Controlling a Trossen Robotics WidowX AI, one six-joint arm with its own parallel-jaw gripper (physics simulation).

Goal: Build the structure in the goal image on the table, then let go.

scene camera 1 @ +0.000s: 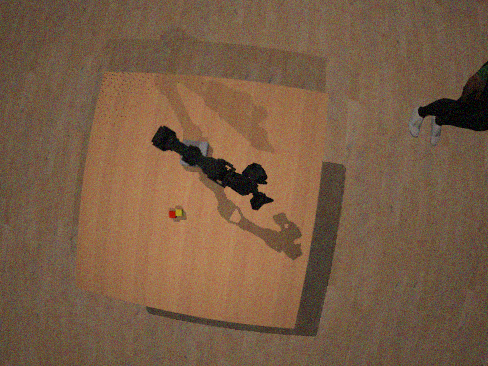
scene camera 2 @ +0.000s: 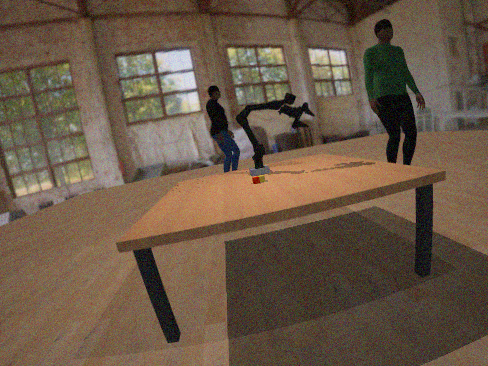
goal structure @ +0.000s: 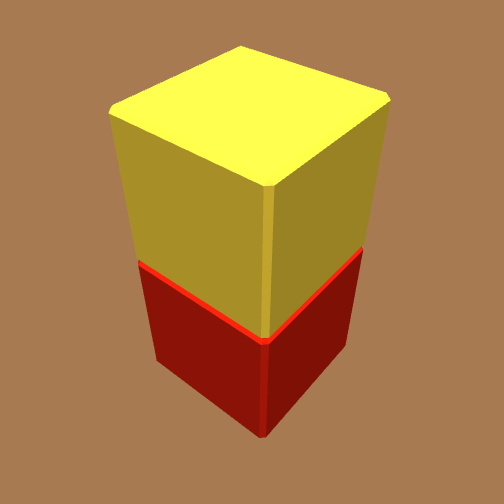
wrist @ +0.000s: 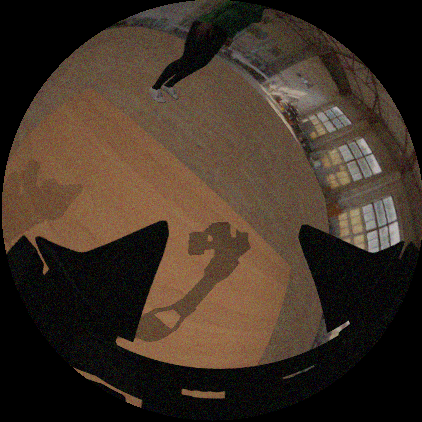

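Where they show: gripper, fingertip midpoint: [scene camera 1: 269, 191] [scene camera 2: 311, 121] [wrist: 238, 230]; arm's base at its link origin: [scene camera 2: 259, 167].
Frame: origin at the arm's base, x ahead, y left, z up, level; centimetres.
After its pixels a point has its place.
Note:
A red block [scene camera 1: 172, 214] {x 28.0, y -12.6, z -1.0 cm} [scene camera 2: 256, 180] {x 29.7, y -13.1, z -2.5 cm} and a yellow block [scene camera 1: 179, 213] {x 27.6, y -8.9, z -0.9 cm} [scene camera 2: 262, 179] {x 28.9, y -9.2, z -2.9 cm} sit side by side on the table [scene camera 1: 150, 270] {x 58.4, y -28.9, z -4.3 cm} [scene camera 2: 210, 210] {x 59.8, y -44.1, z -4.3 cm} [wrist: 125, 170] {x 7.5, y 49.8, z -4.3 cm}, touching or nearly touching, at about the same height. They do not show in the wrist view. My black gripper [scene camera 1: 269, 191] {x 19.1, y 34.4, z 24.6 cm} [scene camera 2: 309, 120] {x 19.1, y 34.4, z 24.6 cm} [wrist: 238, 230] {x 19.1, y 34.4, z 24.6 cm} is open and empty, raised high above the table and well away from the blocks, toward the right side in the first scene view. In the wrist view its two fingers stand wide apart.
The arm's grey base [scene camera 1: 202, 147] {x -4.4, y 4.7, z -0.1 cm} [scene camera 2: 259, 171] {x 4.3, y -1.9, z -2.0 cm} stands on the table close to the blocks. The arm casts shadows on the tabletop. A person in a green top [scene camera 2: 391, 70] [wrist: 230, 17] stands beyond the table, and a person in black and blue [scene camera 2: 218, 117] stands behind the arm.

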